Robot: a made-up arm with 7 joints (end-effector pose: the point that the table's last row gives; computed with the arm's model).
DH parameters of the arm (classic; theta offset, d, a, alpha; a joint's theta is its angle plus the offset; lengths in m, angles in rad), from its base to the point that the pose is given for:
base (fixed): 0 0 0 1.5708
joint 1: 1.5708 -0.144 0 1.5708
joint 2: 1.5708 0 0 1.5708
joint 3: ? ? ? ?
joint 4: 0 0 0 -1.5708
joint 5: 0 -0.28 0 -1.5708
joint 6: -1.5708 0 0 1.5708
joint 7: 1.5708 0 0 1.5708
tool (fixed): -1.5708 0 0 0
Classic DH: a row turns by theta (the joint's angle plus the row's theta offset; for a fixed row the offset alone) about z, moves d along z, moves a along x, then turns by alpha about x.
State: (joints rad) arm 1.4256 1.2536 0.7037 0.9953 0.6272 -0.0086 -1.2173
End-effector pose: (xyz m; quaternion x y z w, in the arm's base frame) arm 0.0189 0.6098 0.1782 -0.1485 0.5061 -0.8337 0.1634
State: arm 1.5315 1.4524 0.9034 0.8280 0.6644 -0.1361 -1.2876
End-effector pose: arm -0.0994 0.6372 0.1317 -0.0330 0.3793 -0.8683 0.3180
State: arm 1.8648 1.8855 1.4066 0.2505 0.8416 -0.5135 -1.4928
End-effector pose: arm -0.2313 0.6546 -0.0582 0.4306 -0.0135 -0.7561 0.4927
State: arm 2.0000 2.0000 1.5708 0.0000 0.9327 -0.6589 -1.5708
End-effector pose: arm -0.2149 0.6605 -0.0984 0.5992 -0.1488 -0.6516 0.4408
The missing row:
joint 3: 1.5708 -0.288 0 1.5708
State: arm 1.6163 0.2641 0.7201 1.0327 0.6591 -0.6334 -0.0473
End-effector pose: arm 0.3665 0.4097 0.1976 0.1423 0.8292 -0.4947 0.2178
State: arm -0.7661 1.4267 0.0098 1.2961 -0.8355 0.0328 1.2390
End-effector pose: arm 0.1598 0.5046 -0.2226 0.0743 0.4331 -0.6744 0.5934
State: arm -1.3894 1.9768 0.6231 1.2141 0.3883 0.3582 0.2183
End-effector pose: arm 0.3267 0.4379 -0.1567 0.3486 -0.0939 -0.5487 0.7540
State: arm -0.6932 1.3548 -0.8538 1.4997 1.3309 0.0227 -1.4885
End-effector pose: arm -0.0324 0.3996 -0.3262 0.6430 -0.0365 -0.0344 0.7642
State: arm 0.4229 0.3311 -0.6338 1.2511 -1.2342 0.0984 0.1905
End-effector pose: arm 0.3623 0.1174 -0.2830 0.3941 -0.4469 -0.6914 0.4086
